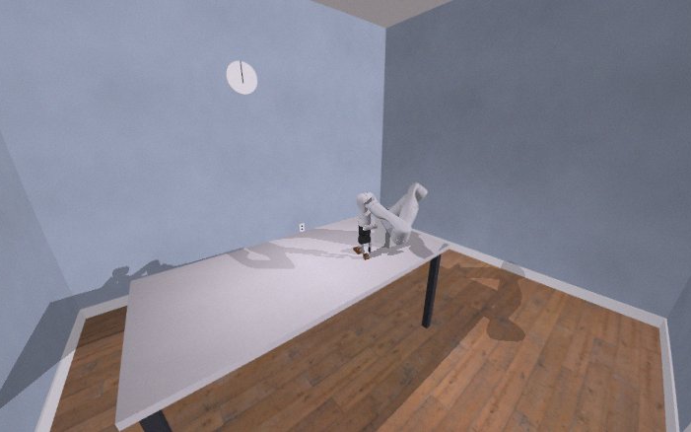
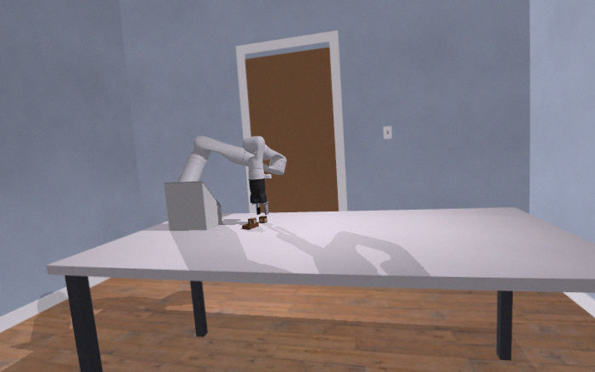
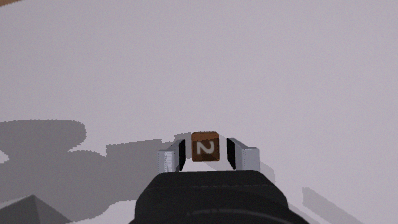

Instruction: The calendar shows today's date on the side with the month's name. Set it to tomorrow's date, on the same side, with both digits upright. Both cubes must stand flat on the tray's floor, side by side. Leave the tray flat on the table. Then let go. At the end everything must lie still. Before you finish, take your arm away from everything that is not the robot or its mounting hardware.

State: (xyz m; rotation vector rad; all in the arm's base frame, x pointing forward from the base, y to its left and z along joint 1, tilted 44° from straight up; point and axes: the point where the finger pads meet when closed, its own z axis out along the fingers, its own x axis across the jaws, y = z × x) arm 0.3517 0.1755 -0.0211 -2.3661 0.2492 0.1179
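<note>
Right now the brown cube is 4 cm below my hand.
</note>
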